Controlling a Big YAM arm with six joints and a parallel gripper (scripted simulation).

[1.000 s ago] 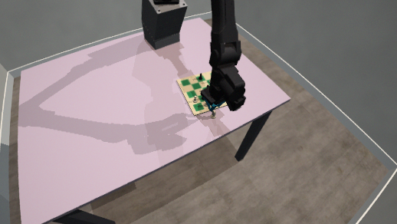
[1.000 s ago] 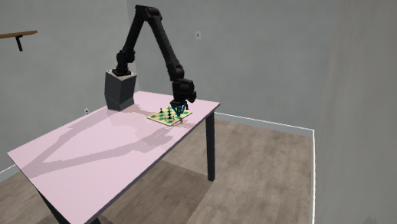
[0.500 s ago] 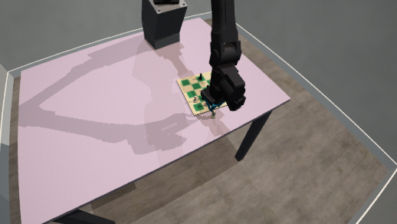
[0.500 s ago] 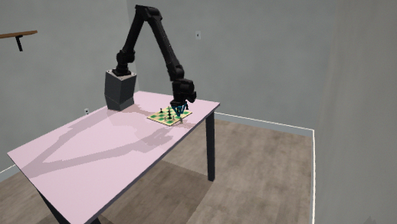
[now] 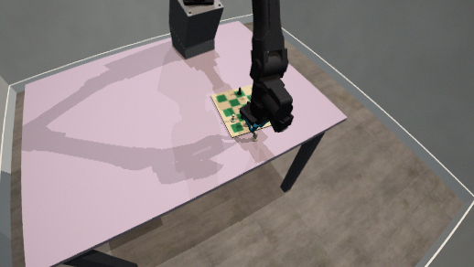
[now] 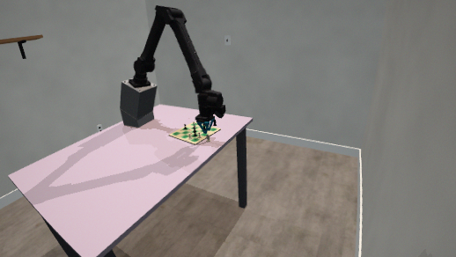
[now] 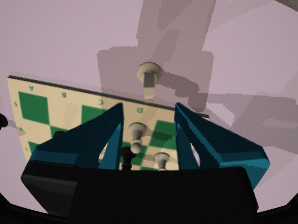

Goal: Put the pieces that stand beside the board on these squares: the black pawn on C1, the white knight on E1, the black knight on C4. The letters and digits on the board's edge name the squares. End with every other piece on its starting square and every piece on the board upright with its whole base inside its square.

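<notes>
My gripper is now 40 mm above the white knight. Round my hand: black knight 170 mm to the left, 110 mm behind, 40 mm below; then chessboard 140 mm behind, 60 mm below, 30 mm to the left.
</notes>
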